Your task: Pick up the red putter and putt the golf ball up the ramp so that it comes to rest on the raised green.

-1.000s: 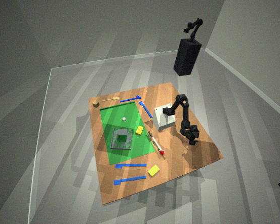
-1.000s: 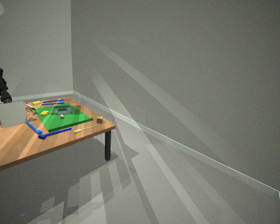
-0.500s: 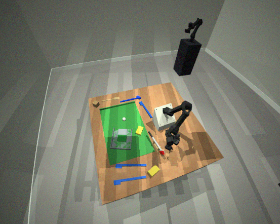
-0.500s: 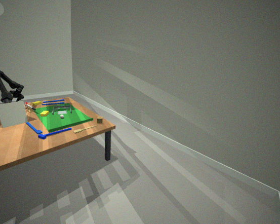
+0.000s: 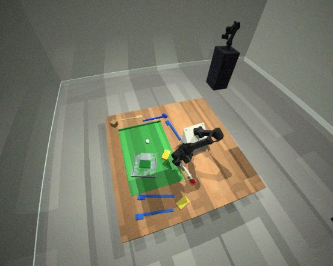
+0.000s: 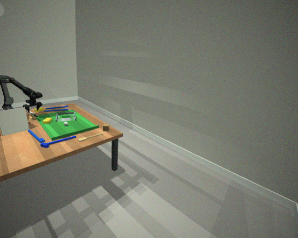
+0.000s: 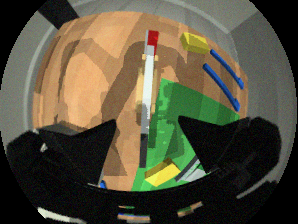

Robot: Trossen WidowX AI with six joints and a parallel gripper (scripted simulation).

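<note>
My gripper tip is 40 mm to the right of the red putter, 40 mm above it and 20 mm past it. Round my gripper tip: wooden stick (760 mm to the right, 320 mm ahead, 90 mm below); white golf ball (370 mm to the right, 240 mm ahead, 70 mm below); tan block (700 mm to the right, 550 mm ahead, 60 mm below).
</note>
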